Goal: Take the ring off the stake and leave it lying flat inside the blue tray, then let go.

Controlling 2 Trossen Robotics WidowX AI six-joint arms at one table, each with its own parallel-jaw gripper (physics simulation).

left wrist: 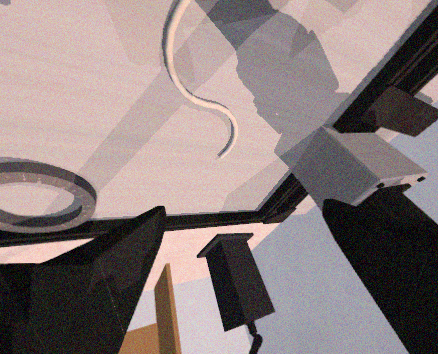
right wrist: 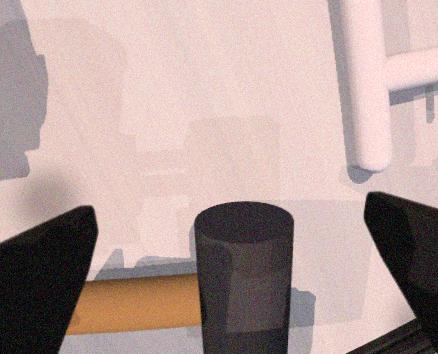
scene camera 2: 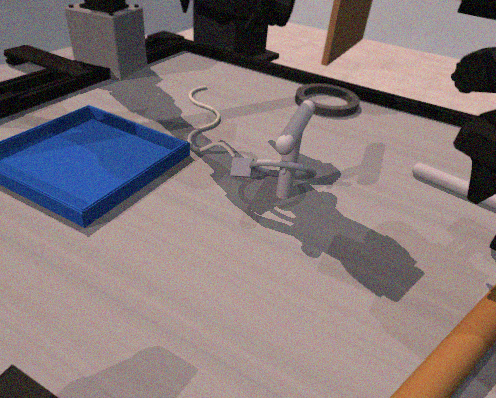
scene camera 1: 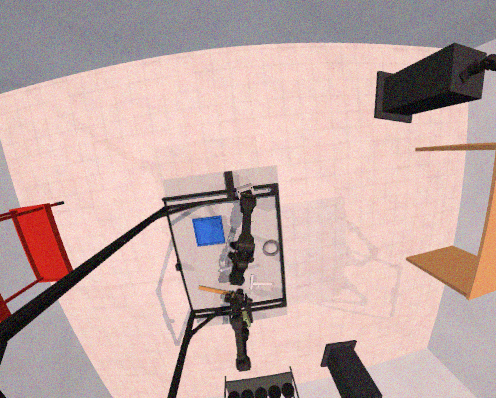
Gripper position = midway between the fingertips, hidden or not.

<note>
The right gripper [right wrist: 232, 212] is open and holds nothing. Also in view: a hammer [scene camera 2: 455, 357]. A white cylinder [right wrist: 372, 76] rests on the table. Further things: the left gripper [scene camera 2: 214, 23].
The hammer is seen too in the right wrist view [right wrist: 244, 250]. The left gripper shows as well in the left wrist view [left wrist: 242, 209]. The left wrist view does not show the hammer: it is out of frame. The left wrist view misses the white cylinder: it is out of frame.
</note>
